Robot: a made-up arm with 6 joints.
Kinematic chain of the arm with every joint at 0, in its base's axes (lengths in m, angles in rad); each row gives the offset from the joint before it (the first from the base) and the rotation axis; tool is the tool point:
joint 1: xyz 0 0 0.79 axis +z
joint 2: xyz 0.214 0 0 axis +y
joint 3: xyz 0 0 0.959 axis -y
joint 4: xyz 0 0 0.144 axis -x
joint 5: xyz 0.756 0 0 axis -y
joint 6: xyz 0.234 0 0 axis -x
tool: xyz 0 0 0
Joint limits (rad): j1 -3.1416..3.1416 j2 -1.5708..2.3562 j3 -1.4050..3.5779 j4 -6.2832..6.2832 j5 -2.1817..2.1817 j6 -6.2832..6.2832
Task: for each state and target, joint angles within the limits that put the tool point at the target. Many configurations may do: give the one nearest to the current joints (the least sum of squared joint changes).
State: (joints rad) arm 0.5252 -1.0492 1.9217 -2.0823 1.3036 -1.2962
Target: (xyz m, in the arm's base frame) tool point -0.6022 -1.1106 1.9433
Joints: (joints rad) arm 0.9493 -0.8409 1.6329 -2.0478 0.8562 -1.2962
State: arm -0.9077 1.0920 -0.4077 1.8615 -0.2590 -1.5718
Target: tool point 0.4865 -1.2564 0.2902
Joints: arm -1.1521 1.0807 -0.3641 1.8610 -0.3002 -1.5718
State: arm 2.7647 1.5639 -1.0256 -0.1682 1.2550 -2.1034
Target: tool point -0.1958 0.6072 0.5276
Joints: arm 2.1082 0.9742 -1.4050 -0.7004 1.2394 -2.1034
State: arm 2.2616 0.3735 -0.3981 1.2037 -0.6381 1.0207
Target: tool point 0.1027 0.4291 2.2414
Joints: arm 1.7307 -0.5259 0.1064 1.3340 -0.8421 1.0207
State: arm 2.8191 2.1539 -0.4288 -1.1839 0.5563 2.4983
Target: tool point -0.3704 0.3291 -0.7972
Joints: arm 2.5512 2.3562 0.1874 -1.0767 0.3323 2.4983
